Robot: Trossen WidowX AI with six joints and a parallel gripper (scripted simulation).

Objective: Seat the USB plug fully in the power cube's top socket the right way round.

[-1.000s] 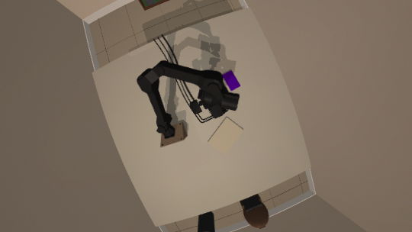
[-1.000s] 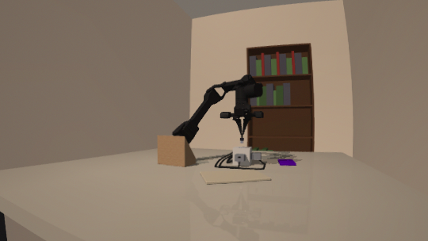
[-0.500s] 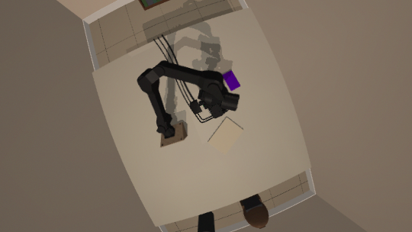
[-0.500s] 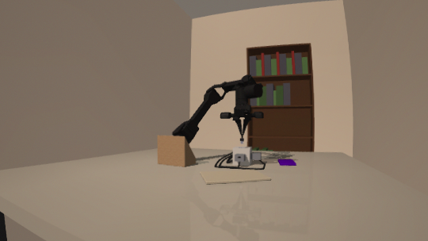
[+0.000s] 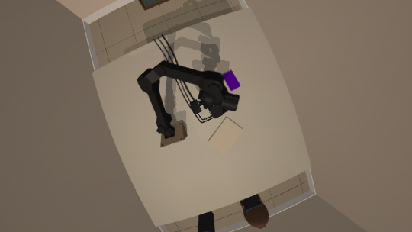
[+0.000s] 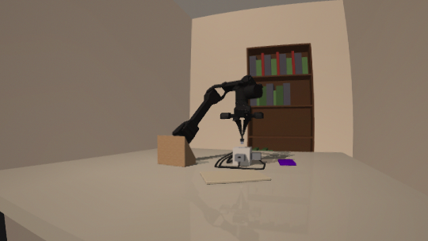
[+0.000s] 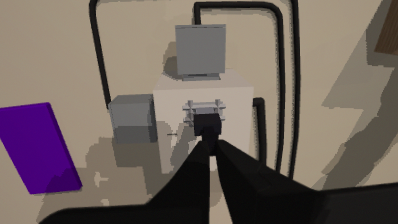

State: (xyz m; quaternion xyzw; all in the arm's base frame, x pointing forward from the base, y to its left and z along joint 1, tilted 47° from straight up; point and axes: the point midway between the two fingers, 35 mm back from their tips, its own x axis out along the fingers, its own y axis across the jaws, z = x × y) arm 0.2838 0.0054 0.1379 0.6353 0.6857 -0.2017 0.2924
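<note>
Right now the black USB plug is 2 cm below my gripper tip. Also, from my gripper tip: beige pad (4 cm ahead, 24 cm to the right, 13 cm below); then purple block (19 cm ahead, 10 cm to the left, 13 cm below).
</note>
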